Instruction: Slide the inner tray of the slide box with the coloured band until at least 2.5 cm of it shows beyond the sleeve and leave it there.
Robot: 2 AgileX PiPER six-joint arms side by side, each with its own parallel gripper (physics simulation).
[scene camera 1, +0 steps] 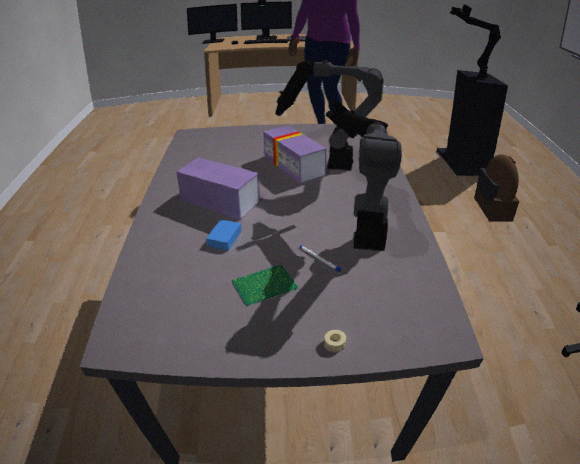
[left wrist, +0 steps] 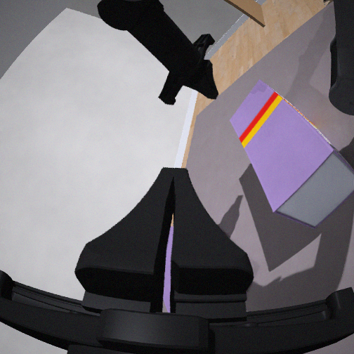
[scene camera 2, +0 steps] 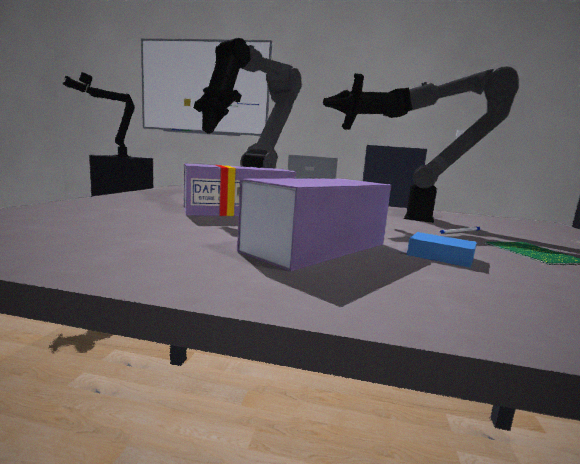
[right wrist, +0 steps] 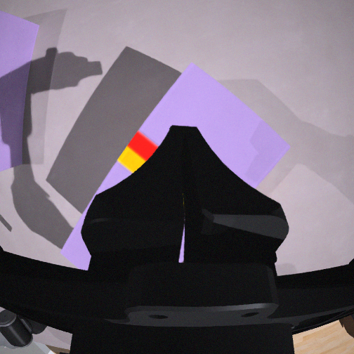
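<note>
The slide box with the coloured band [scene camera 1: 303, 146] [scene camera 2: 204, 211] [left wrist: 292, 150] [right wrist: 215, 110] is purple with a red and yellow band and a label on one side. Its pale end face [scene camera 1: 313, 166] [left wrist: 320, 192] looks flush with the sleeve; no length of tray shows beyond the sleeve in these views. My right gripper [scene camera 1: 279, 113] [scene camera 2: 208, 130] [right wrist: 182, 142] is shut and empty, high above the banded box, covering part of it in the right wrist view. My left gripper [scene camera 1: 329, 114] [scene camera 2: 325, 102] [left wrist: 174, 182] is shut and empty, raised well above the table and away from the box.
A plain purple box [scene camera 1: 215, 175] [scene camera 2: 340, 220] [right wrist: 15, 75] stands near the banded one. A blue block [scene camera 1: 224, 234] [scene camera 2: 441, 249], a green sheet [scene camera 1: 264, 285] [scene camera 2: 540, 253], a pen [scene camera 1: 320, 258] [scene camera 2: 460, 230] and a tape roll [scene camera 1: 328, 344] lie on the table [scene camera 1: 165, 310].
</note>
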